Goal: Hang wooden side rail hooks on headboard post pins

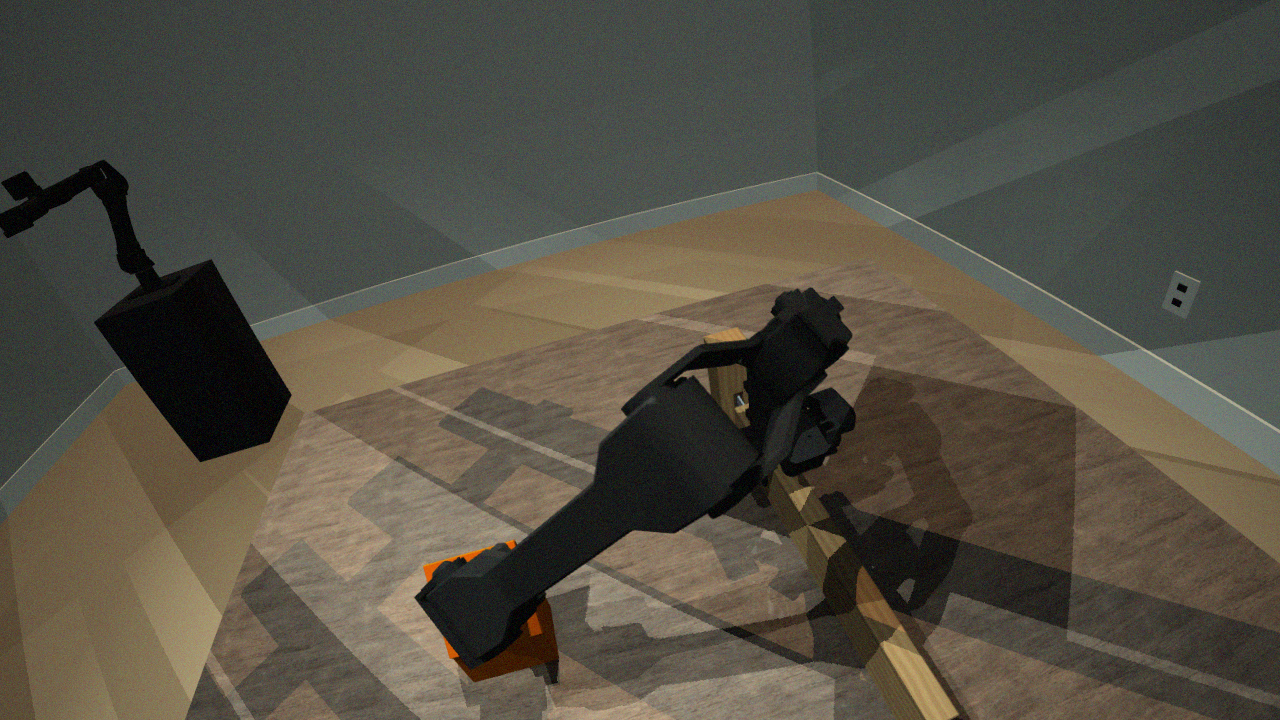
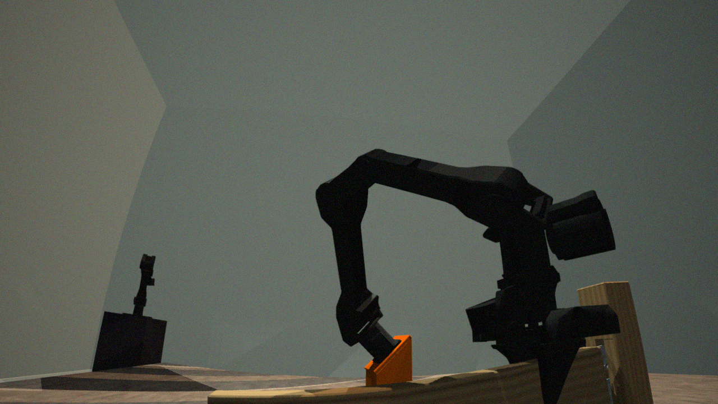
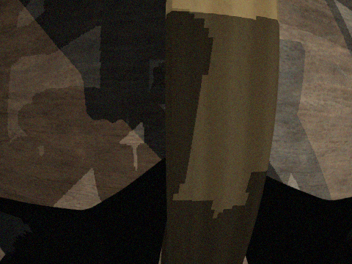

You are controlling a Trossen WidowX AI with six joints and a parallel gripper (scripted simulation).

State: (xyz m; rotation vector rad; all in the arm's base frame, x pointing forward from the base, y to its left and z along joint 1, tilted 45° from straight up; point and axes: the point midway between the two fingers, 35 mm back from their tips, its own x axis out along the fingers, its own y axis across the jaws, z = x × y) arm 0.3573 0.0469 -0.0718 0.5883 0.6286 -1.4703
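My gripper tip is now 13 cm to the right of the headboard post and 4 cm below it.
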